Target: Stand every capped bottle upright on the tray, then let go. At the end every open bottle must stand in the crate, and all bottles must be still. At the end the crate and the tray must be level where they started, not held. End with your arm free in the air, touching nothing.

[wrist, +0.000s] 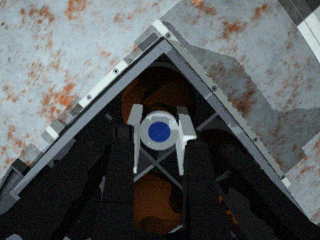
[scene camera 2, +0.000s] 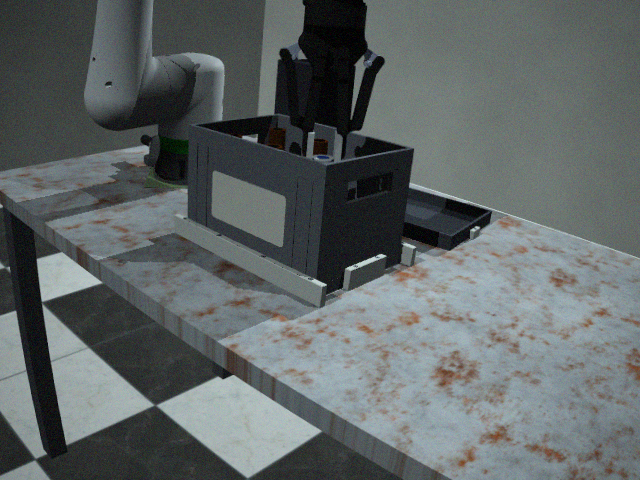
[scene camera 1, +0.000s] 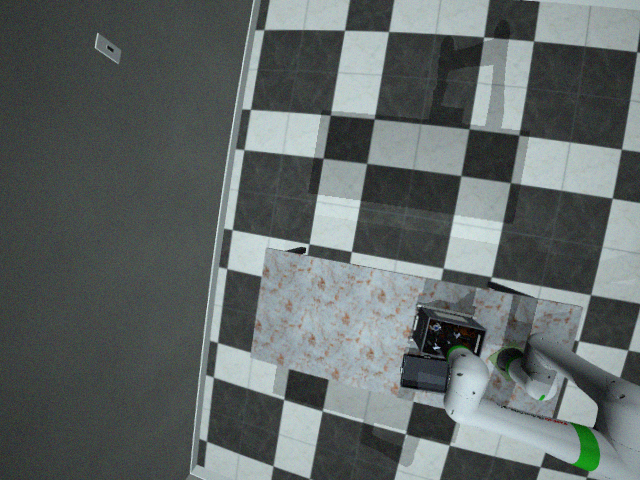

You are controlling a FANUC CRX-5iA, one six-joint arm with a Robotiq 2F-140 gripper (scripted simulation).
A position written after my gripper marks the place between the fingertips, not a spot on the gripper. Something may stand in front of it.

I see my gripper (wrist: 159, 120), a dark tray (scene camera 2: 445, 215) and a dark grey crate (scene camera 2: 296, 210).
The dark tray shows as well in scene camera 1 (scene camera 1: 433, 376).
